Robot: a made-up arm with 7 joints. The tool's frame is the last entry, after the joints.
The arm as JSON. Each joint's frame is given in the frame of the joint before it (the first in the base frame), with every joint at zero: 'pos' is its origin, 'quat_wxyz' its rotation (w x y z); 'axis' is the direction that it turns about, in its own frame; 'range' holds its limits. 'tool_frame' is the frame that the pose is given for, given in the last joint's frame.
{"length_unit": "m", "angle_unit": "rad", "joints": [
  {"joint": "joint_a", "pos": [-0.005, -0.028, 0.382], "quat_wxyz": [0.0, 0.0, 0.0, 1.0], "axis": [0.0, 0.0, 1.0], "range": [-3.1, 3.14]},
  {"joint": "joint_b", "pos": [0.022, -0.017, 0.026], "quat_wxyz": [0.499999, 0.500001, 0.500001, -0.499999], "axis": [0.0, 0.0, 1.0], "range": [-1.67, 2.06]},
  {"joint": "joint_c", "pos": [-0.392, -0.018, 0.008], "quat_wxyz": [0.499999, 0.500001, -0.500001, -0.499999], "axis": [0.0, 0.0, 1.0], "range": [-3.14, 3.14]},
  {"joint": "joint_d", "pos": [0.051, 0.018, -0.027], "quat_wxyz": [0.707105, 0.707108, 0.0, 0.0], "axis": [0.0, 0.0, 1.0], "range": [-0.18, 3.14]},
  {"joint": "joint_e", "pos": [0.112, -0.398, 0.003], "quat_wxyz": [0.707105, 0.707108, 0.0, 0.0], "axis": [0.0, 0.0, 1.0], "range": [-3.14, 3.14]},
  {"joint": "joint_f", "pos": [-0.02, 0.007, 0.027], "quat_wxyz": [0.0, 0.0, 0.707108, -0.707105], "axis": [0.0, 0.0, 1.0], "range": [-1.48, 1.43]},
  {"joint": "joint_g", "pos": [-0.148, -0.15, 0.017], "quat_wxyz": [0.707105, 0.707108, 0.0, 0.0], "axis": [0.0, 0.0, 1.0], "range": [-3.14, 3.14]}
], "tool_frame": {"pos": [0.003, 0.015, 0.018], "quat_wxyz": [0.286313, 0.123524, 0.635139, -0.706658]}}
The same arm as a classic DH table. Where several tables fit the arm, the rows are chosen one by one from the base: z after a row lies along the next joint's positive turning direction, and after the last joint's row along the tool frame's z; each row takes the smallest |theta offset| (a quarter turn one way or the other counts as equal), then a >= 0, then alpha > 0; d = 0 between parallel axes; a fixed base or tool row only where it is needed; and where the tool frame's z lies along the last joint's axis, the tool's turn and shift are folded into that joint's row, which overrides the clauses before.
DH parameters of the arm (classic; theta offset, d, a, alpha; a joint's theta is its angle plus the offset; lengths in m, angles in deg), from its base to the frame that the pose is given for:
base (fixed): 79.88 0.0000 -0.0284 0.00
joint_a: -79.88 0.4080 -0.0220 -90.00
joint_b: 0.00 0.0250 0.0180 90.00
joint_c: 0.00 0.3650 0.0510 90.00
joint_d: 0.00 -0.0150 0.1120 90.00
joint_e: 0.00 0.4250 -0.0200 90.00
joint_f: 0.00 0.0100 0.1480 -90.00
joint_g: 11.05 0.1703 -0.0058 -80.64
tool (fixed): 33.06 -0.0143 0.0000 0.00
Joint limits (deg, base to tool): -177.62..179.91 -95.68..118.03 -179.91..179.91 -10.31..179.91 -179.91..179.91 -84.80..81.93 -179.91..179.91

